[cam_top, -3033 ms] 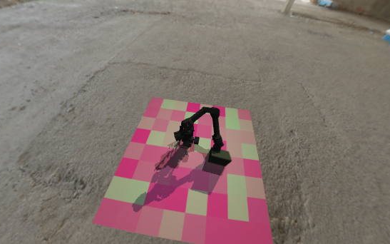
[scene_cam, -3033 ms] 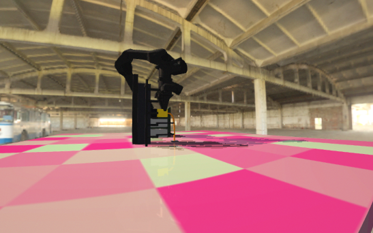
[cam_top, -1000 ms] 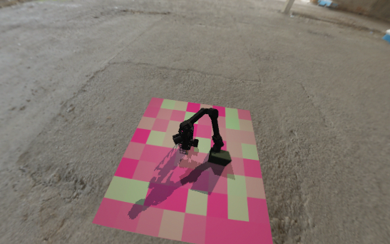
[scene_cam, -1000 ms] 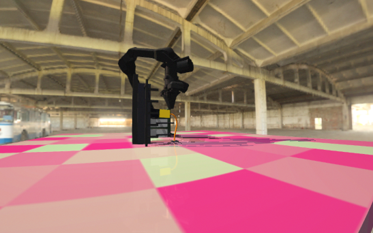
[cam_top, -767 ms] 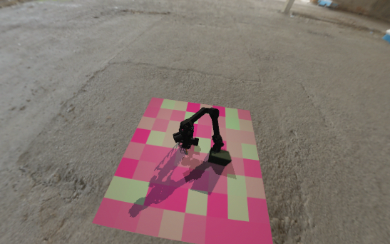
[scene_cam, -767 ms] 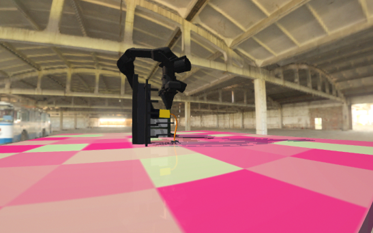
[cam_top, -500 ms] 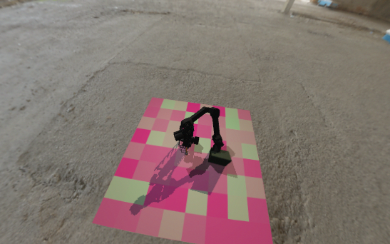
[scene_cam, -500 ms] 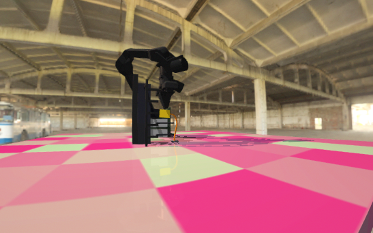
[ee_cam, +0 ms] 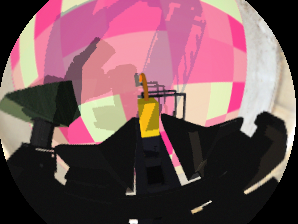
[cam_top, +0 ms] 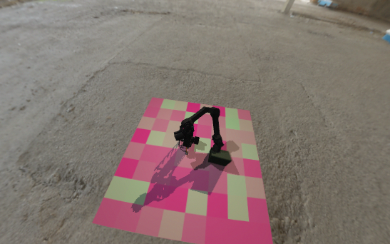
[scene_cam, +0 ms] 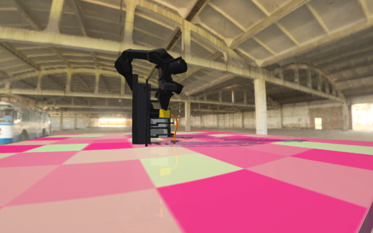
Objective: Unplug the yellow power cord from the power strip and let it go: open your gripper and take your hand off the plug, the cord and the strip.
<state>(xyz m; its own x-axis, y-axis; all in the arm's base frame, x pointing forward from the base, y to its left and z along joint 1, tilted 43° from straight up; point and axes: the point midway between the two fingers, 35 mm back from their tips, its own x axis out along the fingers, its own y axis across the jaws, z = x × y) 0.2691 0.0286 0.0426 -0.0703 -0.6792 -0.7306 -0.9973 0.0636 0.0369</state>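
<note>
Right now my gripper tip is 20 mm to the left of the yellow plug.
</note>
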